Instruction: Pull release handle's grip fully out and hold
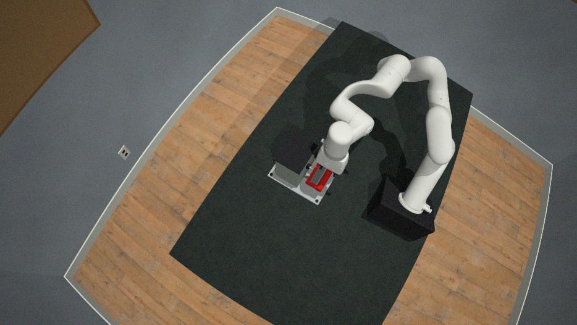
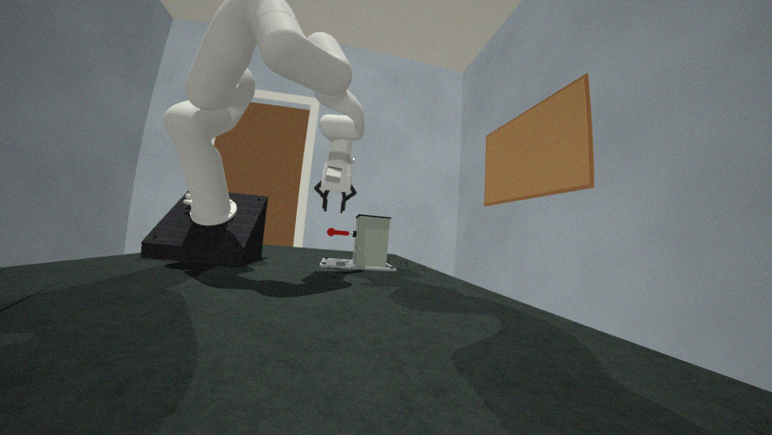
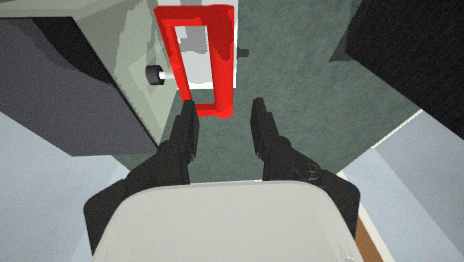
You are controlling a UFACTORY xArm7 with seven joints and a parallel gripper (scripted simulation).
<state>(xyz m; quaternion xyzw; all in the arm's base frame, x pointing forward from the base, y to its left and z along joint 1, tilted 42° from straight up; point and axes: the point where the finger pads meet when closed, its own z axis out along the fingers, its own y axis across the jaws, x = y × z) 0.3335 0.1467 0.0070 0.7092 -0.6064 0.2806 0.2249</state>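
Right now my hand is 190 mm above the light baseplate, 100 mm short of it and 10 mm to the right of it.
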